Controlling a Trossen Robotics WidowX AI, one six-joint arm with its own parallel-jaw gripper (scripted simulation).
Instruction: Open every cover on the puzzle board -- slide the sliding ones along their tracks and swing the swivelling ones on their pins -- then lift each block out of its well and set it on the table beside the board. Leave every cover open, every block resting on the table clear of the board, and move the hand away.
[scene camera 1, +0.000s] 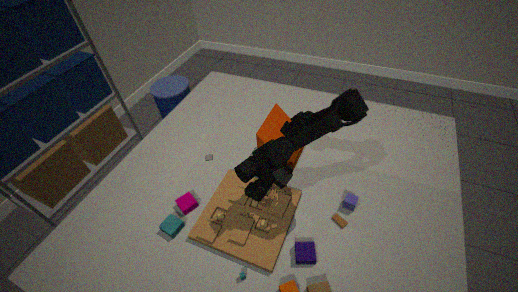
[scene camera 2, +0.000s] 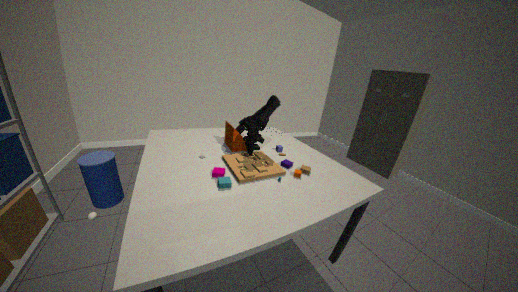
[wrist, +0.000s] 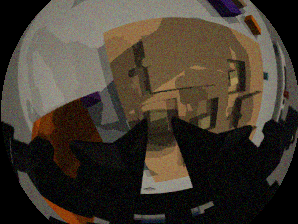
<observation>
I see my gripper (scene camera 1: 267, 190) and a puzzle board (scene camera 1: 262, 248).
My gripper is seen too in the wrist view (wrist: 159, 121). The puzzle board is seen too in scene camera 2 (scene camera 2: 274, 170) and in the wrist view (wrist: 163, 158).
</observation>
